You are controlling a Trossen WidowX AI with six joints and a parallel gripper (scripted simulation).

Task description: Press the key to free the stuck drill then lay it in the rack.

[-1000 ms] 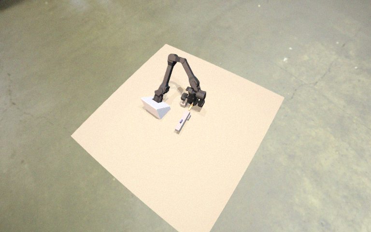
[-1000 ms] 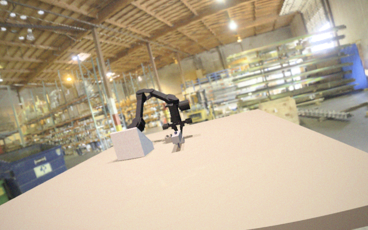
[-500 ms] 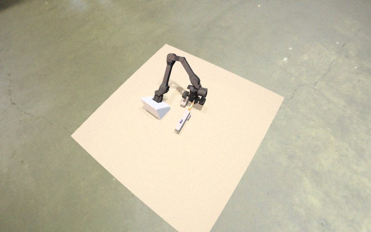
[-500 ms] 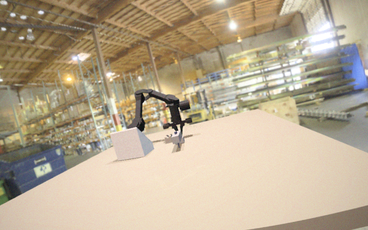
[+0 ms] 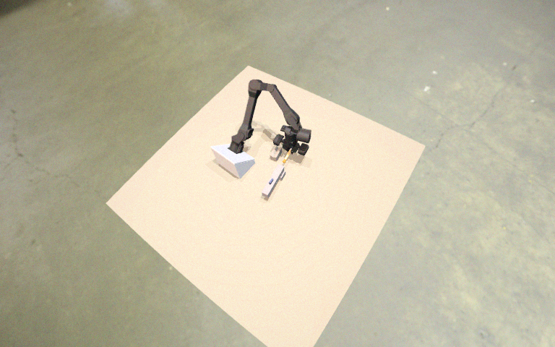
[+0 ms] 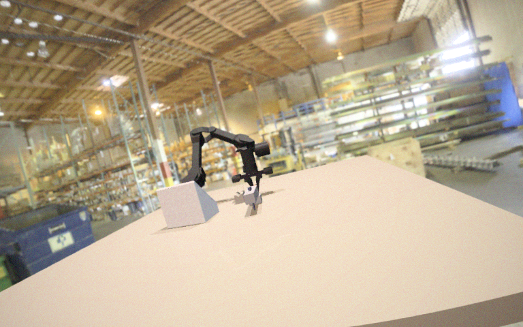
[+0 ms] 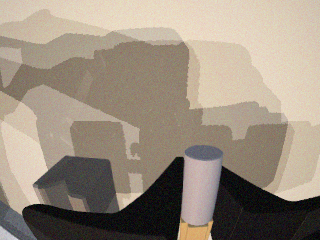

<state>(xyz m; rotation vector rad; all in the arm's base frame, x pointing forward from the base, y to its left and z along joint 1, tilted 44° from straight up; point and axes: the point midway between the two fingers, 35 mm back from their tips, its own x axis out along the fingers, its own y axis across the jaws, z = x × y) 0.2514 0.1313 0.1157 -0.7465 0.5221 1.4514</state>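
The drill lies 1 cm ahead of my gripper tip, 4 cm to the right of it and 4 cm above it. Also, from my gripper tip: rack: 7 cm behind, 5 cm to the right, 1 cm above; then blue key: 3 cm ahead, 23 cm to the right, 4 cm above; then housing block: 3 cm ahead, 21 cm to the right, 3 cm above.
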